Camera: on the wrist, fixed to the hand. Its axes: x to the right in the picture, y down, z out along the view.
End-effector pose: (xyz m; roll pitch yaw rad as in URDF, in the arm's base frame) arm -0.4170 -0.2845 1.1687 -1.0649 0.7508 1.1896
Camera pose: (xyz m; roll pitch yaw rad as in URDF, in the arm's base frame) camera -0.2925 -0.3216 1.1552 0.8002 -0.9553 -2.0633
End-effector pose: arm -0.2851 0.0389 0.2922 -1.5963 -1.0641 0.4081
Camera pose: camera -0.2840 -0.0831 0.3390 1.0303 0.9005 -2.9930
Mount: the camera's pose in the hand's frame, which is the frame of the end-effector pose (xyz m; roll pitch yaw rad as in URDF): 0.0179 -0.0612 -0.1140 -0.3609 -0.1563 -2.9905
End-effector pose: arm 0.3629 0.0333 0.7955 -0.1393 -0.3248 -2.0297
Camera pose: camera 0.2721 0.0221 0.7023 -0.1799 0.1465 1.2392
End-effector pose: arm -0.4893 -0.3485 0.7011 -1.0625 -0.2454 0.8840
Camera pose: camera -0.3779 -0.4167 0.7035 0.7044 0.0378 -2.3213
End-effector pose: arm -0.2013 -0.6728 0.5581 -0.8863 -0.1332 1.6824
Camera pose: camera -0.0774 -0.6378 0.5360 0.5366 -0.0821 -1.4859
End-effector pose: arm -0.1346 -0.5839 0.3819 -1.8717 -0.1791 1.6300
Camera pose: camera -0.0441 -0.5774 0.4759 1.4974 0.0797 -1.7062
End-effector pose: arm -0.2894 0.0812 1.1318 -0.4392 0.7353 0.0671
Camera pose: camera -0.3208 -0.0250 1.0626 0.0036 -0.9381 -2.9586
